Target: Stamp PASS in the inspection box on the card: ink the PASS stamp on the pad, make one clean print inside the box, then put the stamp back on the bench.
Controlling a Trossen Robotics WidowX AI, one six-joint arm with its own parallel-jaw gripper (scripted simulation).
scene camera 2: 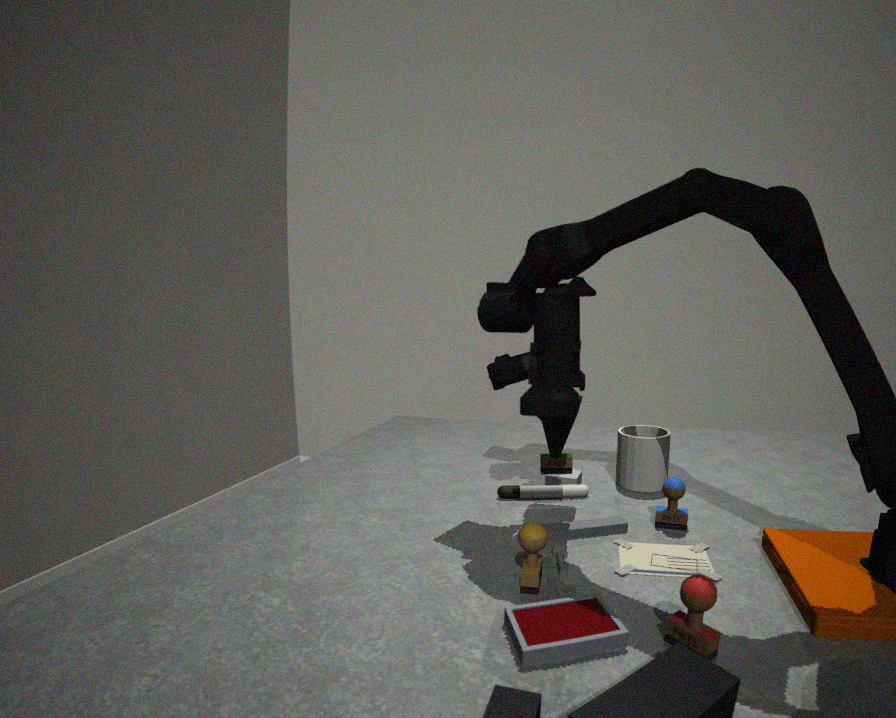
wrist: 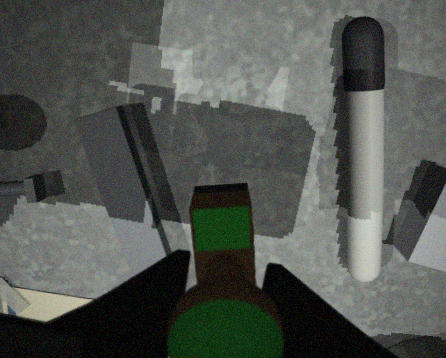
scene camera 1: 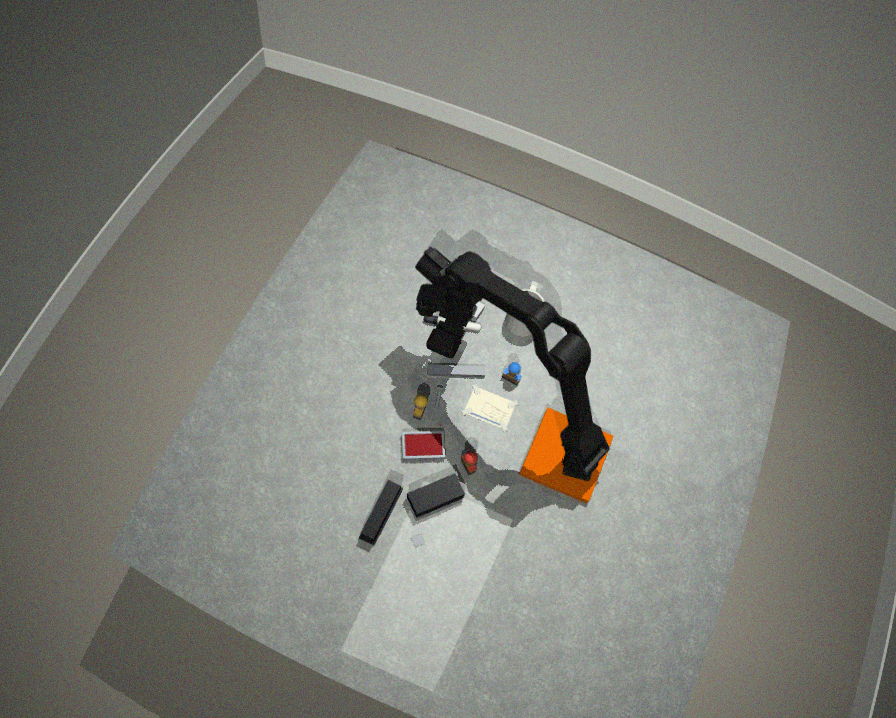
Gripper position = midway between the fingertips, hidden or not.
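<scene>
Gripper visible: scene camera 1 [454,333], scene camera 2 [556,454], wrist view [226,270].
</scene>
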